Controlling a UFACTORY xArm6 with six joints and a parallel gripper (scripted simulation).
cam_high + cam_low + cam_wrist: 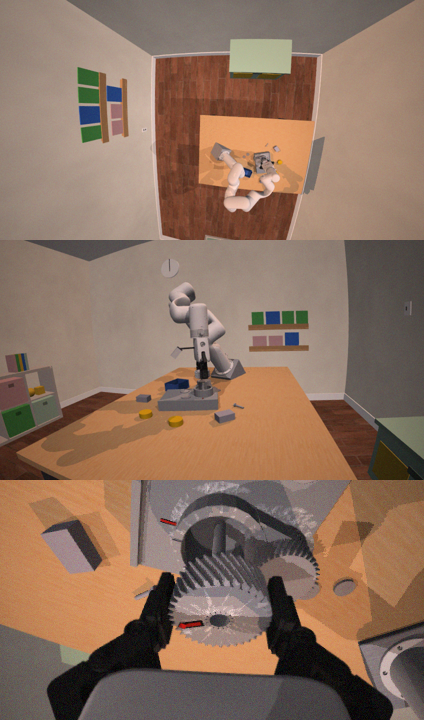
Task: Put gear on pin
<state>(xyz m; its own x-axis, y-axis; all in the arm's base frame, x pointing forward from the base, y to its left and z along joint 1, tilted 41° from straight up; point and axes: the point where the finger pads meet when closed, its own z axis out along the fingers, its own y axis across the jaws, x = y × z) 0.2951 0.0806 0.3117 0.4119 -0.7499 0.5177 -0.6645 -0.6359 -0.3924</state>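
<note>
Now: the grey gear right at my hand. Round my hand: blue bin (200 mm to the right, 150 mm behind, 120 mm below); then small bolt (150 mm to the left, 120 mm below, 30 mm ahead); then flat grey disc (160 mm behind, 130 mm below, 20 mm to the left).
</note>
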